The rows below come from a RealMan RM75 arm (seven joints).
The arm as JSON. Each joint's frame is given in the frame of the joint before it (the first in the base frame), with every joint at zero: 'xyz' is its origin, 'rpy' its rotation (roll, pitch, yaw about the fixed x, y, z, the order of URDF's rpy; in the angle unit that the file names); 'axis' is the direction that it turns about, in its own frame. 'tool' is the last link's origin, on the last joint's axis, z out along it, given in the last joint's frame.
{
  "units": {
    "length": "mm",
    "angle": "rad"
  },
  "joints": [
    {
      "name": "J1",
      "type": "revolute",
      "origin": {
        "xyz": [
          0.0,
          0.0,
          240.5
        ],
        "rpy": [
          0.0,
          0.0,
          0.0
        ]
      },
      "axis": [
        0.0,
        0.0,
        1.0
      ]
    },
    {
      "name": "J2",
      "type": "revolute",
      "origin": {
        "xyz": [
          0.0,
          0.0,
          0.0
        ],
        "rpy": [
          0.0,
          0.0,
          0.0
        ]
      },
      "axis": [
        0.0,
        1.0,
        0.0
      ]
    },
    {
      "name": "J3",
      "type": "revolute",
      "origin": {
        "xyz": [
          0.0,
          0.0,
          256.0
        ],
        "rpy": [
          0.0,
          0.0,
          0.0
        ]
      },
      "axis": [
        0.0,
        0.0,
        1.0
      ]
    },
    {
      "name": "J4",
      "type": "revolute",
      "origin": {
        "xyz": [
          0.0,
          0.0,
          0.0
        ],
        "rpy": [
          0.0,
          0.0,
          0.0
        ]
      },
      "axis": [
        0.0,
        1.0,
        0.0
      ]
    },
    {
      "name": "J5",
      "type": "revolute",
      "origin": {
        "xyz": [
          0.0,
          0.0,
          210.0
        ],
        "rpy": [
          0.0,
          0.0,
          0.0
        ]
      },
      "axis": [
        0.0,
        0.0,
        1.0
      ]
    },
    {
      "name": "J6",
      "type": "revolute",
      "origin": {
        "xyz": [
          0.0,
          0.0,
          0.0
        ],
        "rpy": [
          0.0,
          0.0,
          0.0
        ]
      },
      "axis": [
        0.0,
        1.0,
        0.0
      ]
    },
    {
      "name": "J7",
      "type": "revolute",
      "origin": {
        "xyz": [
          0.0,
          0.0,
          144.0
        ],
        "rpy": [
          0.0,
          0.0,
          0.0
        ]
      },
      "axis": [
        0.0,
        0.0,
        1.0
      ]
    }
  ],
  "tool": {
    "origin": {
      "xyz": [
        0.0,
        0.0,
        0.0
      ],
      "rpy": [
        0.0,
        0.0,
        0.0
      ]
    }
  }
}
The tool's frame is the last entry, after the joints.
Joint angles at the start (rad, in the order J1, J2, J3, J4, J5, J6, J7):
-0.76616 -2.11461 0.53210 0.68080 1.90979 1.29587 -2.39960
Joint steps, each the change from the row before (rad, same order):
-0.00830 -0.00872 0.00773 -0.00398 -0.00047 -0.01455 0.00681
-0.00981 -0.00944 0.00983 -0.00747 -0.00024 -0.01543 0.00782
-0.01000 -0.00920 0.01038 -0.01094 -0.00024 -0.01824 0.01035
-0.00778 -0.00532 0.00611 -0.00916 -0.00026 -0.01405 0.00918
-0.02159 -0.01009 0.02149 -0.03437 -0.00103 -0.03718 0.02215
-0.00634 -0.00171 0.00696 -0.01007 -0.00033 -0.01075 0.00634
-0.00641 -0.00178 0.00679 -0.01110 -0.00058 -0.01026 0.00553
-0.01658 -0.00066 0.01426 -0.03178 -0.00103 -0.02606 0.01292
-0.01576 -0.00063 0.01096 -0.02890 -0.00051 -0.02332 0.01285
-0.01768 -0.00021 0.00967 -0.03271 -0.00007 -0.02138 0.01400
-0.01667 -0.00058 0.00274 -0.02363 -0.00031 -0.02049 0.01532
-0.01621 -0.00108 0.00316 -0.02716 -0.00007 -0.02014 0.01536
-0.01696 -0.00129 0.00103 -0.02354 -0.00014 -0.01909 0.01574
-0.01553 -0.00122 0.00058 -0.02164 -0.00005 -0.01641 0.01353
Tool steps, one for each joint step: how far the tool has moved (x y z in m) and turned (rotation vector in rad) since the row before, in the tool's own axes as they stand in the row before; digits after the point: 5 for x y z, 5 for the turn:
-0.00256 0.00140 0.00604 0.00007 -0.00406 0.00536
-0.00363 0.00153 0.00712 -0.00036 -0.00787 0.00482
-0.00409 0.00097 0.00736 0.00170 -0.00797 0.00502
-0.00238 0.00057 0.00501 0.00211 -0.00417 0.00508
-0.00775 0.00075 0.01348 0.00806 -0.01947 0.00902
-0.00188 0.00024 0.00364 0.00322 -0.00600 0.00395
-0.00216 0.00023 0.00369 0.00273 -0.00665 0.00219
-0.00448 -0.00021 0.00815 0.00953 -0.01502 0.00344
-0.00392 0.00002 0.00723 0.00872 -0.01312 0.00448
-0.00457 0.00038 0.00755 0.00722 -0.01639 0.00420
-0.00191 0.00106 0.00613 0.00611 -0.00647 0.00887
-0.00331 0.00069 0.00628 0.00652 -0.00968 0.00602
-0.00229 0.00151 0.00605 0.00499 -0.00726 0.00896
-0.00227 0.00156 0.00544 0.00394 -0.00747 0.00735

